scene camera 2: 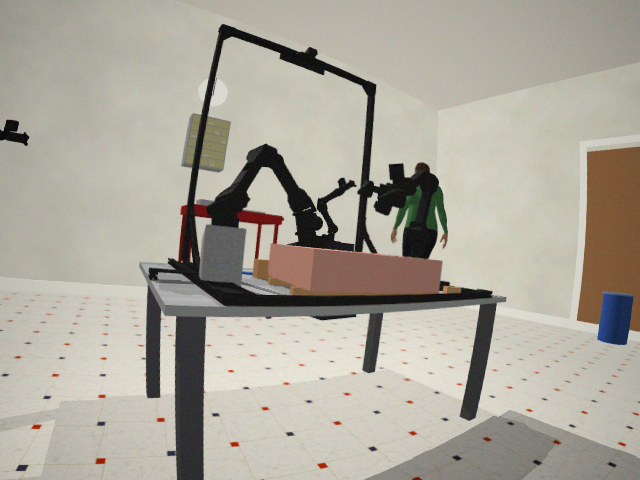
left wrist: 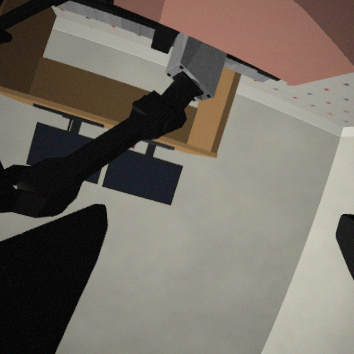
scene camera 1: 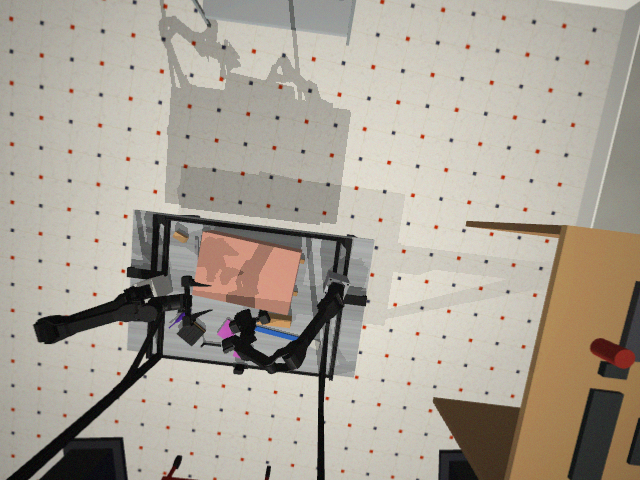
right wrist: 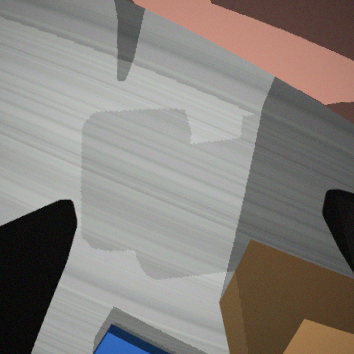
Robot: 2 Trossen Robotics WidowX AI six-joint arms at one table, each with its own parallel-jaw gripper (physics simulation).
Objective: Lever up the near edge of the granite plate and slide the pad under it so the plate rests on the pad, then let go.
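Where they show: left gripper, fingertip midpoint: [scene camera 2: 367,195] [left wrist: 222,220] [scene camera 1: 212,297]; right gripper, fingertip midpoint: [scene camera 1: 252,311] [right wrist: 201,206]; left arm's base, origin of the base link: [scene camera 1: 145,292]; right arm's base, origin of the base link: [scene camera 2: 223,234] [left wrist: 187,84] [scene camera 1: 336,288].
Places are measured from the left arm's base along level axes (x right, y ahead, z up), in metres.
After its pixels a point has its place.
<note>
The granite plate, a thick salmon-pink slab [scene camera 1: 248,268] @[x 0.019, y 0.505, z 0.005 m] [scene camera 2: 377,273] @[x -0.079, y 0.584, z -0.044 m] [left wrist: 240,35] @[x 0.109, y 0.637, z 0.005 m] [right wrist: 260,55] @[x 0.195, y 0.451, z -0.086 m], lies flat on thin wooden strips [scene camera 2: 315,292] @[x 0.037, y 0.699, z -0.107 m]. A magenta piece [scene camera 1: 225,329] @[x 0.313, y 0.255, z -0.107 m] and a dark square block [scene camera 1: 191,331] @[x 0.272, y 0.089, z -0.093 m] lie off its near edge; which piece is the pad I cannot tell. My left gripper [scene camera 1: 211,298] @[x 0.066, y 0.401, z 0.197 m] [left wrist: 222,220] @[x 0.066, y 0.401, z 0.197 m] is open and empty, raised near the plate's near left corner in scene camera 1. My right gripper [right wrist: 201,206] @[x 0.248, y 0.430, z -0.081 m] is open and empty, pointing down above the table beside the near edge; its fingers are hidden in scene camera 2.
A wooden block [scene camera 1: 281,323] @[x 0.337, y 0.561, z -0.053 m] [scene camera 2: 261,268] @[x 0.332, y 0.596, z -0.082 m] [right wrist: 280,280] @[x 0.274, y 0.457, z -0.075 m] stands at the plate's near right corner in scene camera 1, with a blue bar [scene camera 1: 276,333] @[x 0.405, y 0.505, z -0.109 m] [right wrist: 125,345] @[x 0.331, y 0.393, z -0.109 m] beside it. A purple piece [scene camera 1: 178,319] @[x 0.193, y 0.043, z -0.095 m] lies near the left arm. A small wooden block [scene camera 1: 180,235] @[x -0.216, y 0.197, z -0.088 m] lies at the far left. A black frame surrounds the table.
</note>
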